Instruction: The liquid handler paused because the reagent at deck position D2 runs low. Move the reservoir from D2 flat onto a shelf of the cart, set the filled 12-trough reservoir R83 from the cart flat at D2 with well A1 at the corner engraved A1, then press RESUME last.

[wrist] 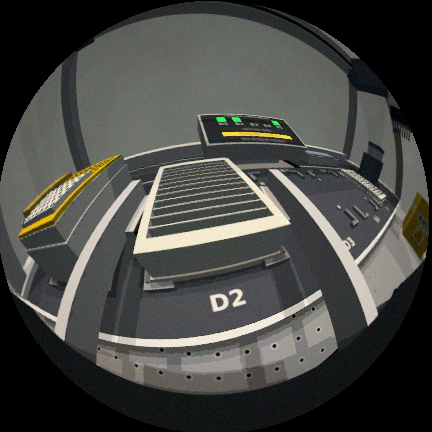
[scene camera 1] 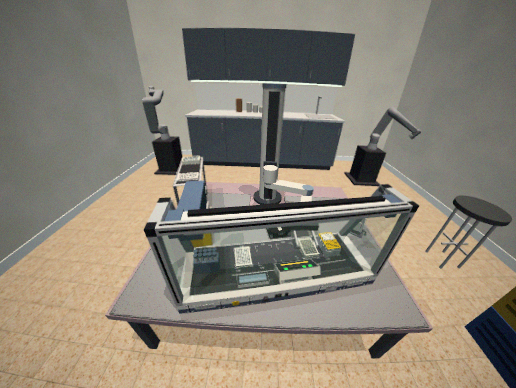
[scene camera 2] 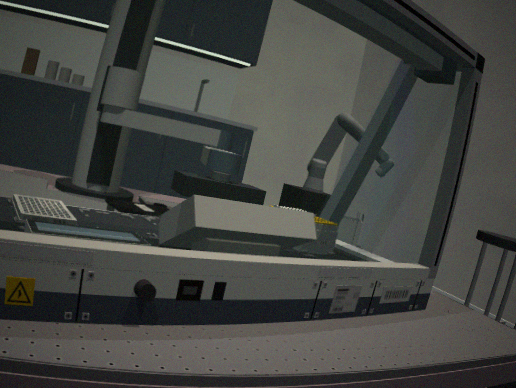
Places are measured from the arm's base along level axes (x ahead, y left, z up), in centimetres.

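Where they show: gripper, fingertip midpoint: (wrist: 204,182) (scene camera 1: 307,246); arm's base, origin of the base link: (scene camera 1: 267,197).
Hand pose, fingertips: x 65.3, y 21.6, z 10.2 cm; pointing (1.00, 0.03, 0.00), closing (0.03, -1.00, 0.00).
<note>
Each offset is from my fingertips to the top centre of the thing. "*": to the spot under its first point.
The reservoir {dx +0.1, dy +0.4, dz +0.0 cm} (wrist: 210,205) (scene camera 1: 307,245), with cream rims and parallel troughs, sits at deck position D2, its long sides slightly angled to the fingers in the wrist view. My gripper (wrist: 204,182) is open, its two fingers on either side of the reservoir. A gap shows at the left finger; the right finger is close to the reservoir's rim, and contact cannot be told. The cart {* dx -62.9, dy -75.3, dz +15.3 cm} (scene camera 1: 203,170) stands at the left in scene camera 1, with pale labware on its top; which piece is R83 cannot be read. The RESUME button and engraved A1 cannot be made out.
A status panel (wrist: 250,131) (scene camera 1: 299,270) with green marks and a yellow bar stands beyond D2. A yellow-topped tip box (wrist: 75,200) (scene camera 1: 329,242) stands beside D2. A white plate (scene camera 1: 243,256) (scene camera 2: 44,207) and a blue rack (scene camera 1: 206,255) are farther along. The enclosure's top bar {* dx +22.3, dy -19.2, dz +42.7 cm} (scene camera 1: 285,206) spans the deck.
</note>
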